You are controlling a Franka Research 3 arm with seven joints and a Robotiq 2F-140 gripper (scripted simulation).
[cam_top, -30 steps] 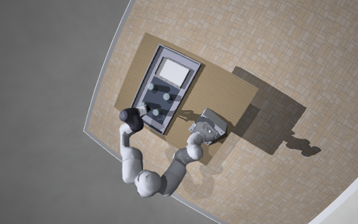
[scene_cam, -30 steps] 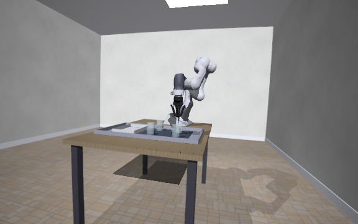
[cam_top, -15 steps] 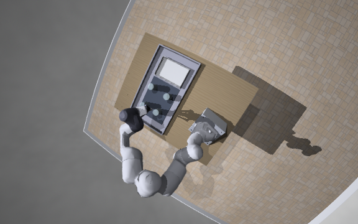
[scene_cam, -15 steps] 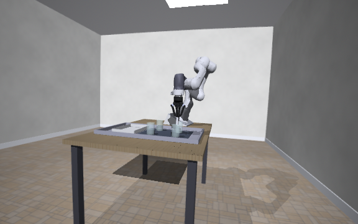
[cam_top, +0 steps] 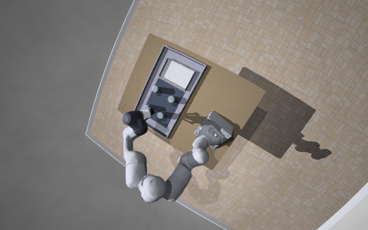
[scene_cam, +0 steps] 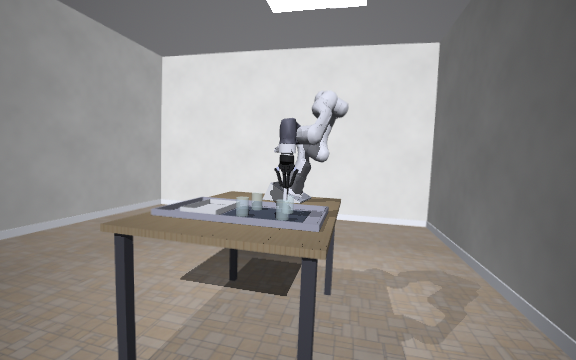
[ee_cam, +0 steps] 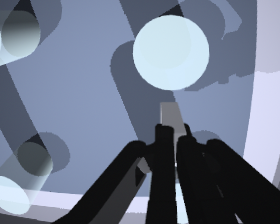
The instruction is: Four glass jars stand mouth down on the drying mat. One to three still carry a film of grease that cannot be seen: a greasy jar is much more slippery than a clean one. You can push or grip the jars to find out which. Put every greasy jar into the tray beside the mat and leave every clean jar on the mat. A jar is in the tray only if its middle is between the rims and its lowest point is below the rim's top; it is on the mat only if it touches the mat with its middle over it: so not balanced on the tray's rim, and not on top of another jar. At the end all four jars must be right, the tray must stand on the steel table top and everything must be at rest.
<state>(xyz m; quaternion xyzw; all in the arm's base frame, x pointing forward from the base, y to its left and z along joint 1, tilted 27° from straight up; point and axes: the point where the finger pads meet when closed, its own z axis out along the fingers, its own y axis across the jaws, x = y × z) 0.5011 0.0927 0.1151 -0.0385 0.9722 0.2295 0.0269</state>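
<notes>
My hand is 11 cm above the dark drying mat, 9 cm to the left of it and 2 cm short of it. The rest, counted from my hand: white tray (41 cm to the right, 10 cm below, 4 cm ahead).
</notes>
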